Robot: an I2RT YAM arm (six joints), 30 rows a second.
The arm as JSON. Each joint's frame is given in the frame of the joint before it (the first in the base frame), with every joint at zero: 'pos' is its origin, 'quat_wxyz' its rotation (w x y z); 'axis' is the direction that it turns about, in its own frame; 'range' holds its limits. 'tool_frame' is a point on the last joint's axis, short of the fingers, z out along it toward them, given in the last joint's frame.
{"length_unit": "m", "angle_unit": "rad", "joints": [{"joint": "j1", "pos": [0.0, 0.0, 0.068], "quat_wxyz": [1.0, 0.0, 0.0, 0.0], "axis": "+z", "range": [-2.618, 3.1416]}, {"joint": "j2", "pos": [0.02, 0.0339, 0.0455], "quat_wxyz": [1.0, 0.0, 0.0, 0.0], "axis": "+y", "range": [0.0, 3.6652]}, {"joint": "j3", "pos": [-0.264, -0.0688, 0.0], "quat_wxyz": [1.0, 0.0, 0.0, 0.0], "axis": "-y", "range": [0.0, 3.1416]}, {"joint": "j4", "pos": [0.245, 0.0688, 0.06], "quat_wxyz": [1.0, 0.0, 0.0, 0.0], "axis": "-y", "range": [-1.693, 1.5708]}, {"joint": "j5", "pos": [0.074, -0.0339, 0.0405], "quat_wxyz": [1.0, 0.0, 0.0, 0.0], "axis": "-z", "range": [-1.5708, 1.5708]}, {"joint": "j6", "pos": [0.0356, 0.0, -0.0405], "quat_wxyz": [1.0, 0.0, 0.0, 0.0], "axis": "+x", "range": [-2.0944, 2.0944]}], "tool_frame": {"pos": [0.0, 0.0, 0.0], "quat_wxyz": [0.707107, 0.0, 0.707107, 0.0]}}
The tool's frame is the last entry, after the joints.
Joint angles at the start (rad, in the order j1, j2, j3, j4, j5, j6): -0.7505 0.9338 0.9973 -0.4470 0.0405 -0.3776
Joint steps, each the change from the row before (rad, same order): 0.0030 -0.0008 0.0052 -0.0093 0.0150 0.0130; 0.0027 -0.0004 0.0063 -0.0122 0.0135 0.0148; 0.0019 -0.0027 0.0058 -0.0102 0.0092 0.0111; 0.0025 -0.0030 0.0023 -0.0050 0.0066 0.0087; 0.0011 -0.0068 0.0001 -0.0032 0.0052 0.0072; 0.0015 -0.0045 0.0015 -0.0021 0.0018 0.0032; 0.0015 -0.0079 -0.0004 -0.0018 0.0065 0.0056; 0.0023 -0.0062 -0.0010 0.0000 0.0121 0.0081; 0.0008 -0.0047 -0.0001 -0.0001 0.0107 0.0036; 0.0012 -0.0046 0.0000 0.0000 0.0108 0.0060; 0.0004 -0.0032 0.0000 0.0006 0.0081 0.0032; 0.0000 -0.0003 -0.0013 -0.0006 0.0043 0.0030; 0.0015 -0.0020 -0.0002 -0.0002 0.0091 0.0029; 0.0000 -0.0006 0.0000 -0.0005 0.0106 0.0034
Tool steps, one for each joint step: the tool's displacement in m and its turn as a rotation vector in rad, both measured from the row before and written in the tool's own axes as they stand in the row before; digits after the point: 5 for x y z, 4 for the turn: -0.00060 -0.00020 -0.00110 0.0102 0.0075 0.0117; -0.00056 -0.00021 -0.00117 0.0084 0.0089 0.0134; -0.00075 -0.00034 -0.00179 0.0065 0.0041 0.0102; -0.00039 0.00004 -0.00132 0.0042 0.0011 0.0078; -0.00010 -0.00018 -0.00207 0.0052 -0.0022 0.0071; -0.00053 -0.00009 -0.00162 0.0016 -0.0036 0.0030; -0.00017 -0.00021 -0.00233 0.0066 -0.0039 0.0056; -0.00008 -0.00018 -0.00173 0.0111 -0.0020 0.0078; -0.00015 -0.00045 -0.00141 0.0108 -0.0013 0.0038; -0.00020 -0.00040 -0.00140 0.0106 -0.0016 0.0062; -0.00017 -0.00041 -0.00096 0.0085 -0.0014 0.0036; 0.00045 0.00000 0.00013 0.0037 0.0028 0.0028; -0.00002 -0.00013 -0.00060 0.0079 0.0006 0.0026; 0.00013 -0.00038 -0.00018 0.0102 0.0029 0.0034
